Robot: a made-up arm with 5 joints. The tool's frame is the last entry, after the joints. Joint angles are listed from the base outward. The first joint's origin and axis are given. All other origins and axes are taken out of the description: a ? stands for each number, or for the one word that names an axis. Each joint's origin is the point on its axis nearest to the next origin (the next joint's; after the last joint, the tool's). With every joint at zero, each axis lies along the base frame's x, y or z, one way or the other. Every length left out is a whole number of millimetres.
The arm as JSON. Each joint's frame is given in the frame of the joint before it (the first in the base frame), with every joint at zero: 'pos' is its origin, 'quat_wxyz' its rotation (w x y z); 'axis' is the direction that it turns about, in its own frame. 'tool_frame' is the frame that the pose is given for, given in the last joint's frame.
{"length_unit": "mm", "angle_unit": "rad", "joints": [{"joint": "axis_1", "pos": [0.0, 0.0, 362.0], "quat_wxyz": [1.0, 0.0, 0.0, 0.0], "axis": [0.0, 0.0, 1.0]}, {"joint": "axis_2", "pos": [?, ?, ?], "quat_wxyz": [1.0, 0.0, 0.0, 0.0], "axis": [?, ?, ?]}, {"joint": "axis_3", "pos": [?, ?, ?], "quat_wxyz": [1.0, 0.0, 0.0, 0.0], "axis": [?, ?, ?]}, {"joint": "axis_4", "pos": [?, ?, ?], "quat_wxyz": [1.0, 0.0, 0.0, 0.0], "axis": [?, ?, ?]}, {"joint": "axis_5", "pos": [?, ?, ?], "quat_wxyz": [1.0, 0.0, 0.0, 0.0], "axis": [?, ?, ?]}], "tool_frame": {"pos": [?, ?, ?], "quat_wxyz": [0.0, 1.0, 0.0, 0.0]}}
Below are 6 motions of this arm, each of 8 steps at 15 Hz.
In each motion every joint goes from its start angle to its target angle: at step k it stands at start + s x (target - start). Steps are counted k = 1, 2, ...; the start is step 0. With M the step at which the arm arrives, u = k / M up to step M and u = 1 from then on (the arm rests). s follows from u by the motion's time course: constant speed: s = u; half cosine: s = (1 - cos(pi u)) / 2; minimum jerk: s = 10 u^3 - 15 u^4 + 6 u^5.
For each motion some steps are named. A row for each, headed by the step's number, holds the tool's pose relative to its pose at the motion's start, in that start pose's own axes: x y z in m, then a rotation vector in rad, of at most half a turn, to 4 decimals.
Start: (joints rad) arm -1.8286 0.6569 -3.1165 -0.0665 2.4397
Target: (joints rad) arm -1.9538 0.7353 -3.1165 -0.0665 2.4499
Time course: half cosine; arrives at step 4
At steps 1, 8:
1: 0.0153 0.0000 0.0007 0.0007 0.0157 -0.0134
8: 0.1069 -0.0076 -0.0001 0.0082 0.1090 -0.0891

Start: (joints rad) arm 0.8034 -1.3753 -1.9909 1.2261 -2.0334
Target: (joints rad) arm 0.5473 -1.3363 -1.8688 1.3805 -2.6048
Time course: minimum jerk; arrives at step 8
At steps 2, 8:
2: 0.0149 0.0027 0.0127 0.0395 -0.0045 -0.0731
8: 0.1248 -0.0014 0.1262 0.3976 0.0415 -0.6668

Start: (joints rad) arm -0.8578 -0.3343 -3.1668 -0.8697 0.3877
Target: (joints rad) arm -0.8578 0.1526 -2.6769 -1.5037 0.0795
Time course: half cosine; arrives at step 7
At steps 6, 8:
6: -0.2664 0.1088 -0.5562 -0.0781 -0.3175 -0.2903
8: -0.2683 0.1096 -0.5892 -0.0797 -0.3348 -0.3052

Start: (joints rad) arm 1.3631 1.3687 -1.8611 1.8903 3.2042
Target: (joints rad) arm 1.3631 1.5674 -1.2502 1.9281 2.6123
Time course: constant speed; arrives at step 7
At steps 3, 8:
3: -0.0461 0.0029 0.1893 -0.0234 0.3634 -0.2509
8: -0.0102 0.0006 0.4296 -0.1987 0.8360 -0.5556

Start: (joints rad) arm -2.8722 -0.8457 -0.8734 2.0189 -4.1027
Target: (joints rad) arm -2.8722 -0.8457 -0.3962 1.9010 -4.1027
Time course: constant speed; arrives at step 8
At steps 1, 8:
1: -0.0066 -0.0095 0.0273 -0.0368 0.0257 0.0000
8: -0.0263 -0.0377 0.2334 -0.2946 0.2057 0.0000

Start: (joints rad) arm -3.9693 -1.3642 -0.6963 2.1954 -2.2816
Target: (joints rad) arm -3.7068 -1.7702 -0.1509 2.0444 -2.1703
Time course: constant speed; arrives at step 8
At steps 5, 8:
5: -0.0055 0.0166 0.1378 0.0078 -0.0213 -0.0931
8: -0.0142 0.0368 0.2224 0.0114 -0.0338 -0.1490

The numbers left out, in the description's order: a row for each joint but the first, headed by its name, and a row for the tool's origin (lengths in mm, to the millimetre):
axis_2: xyz 0.0 0.0 0.0, axis 0.0 1.0 0.0
axis_3: xyz 81.0 0.0 428.0, axis 0.0 1.0 0.0
axis_4: xyz 107.0 0.0 -471.0, axis 0.0 1.0 0.0
axis_5: xyz 97.0 0.0 -124.0, axis 0.0 0.0 -1.0
tool: xyz 0.0 0.0 0.0

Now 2 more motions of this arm.
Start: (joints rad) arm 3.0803 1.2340 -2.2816 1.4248 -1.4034
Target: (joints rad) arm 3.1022 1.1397 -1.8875 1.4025 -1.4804
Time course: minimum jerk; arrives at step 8
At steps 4, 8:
4: 0.0048 -0.0299 0.0671 0.1365 -0.0252 -0.0483
8: 0.0060 -0.0726 0.1313 0.2739 -0.0464 -0.0956

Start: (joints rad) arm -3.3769 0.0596 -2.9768 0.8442 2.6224
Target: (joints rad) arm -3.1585 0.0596 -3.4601 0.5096 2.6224
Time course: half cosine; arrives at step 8
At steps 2, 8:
2: -0.0275 -0.0114 -0.0430 0.0359 -0.1174 0.0171
8: -0.0826 -0.0923 -0.3295 0.2847 -0.7755 0.1775

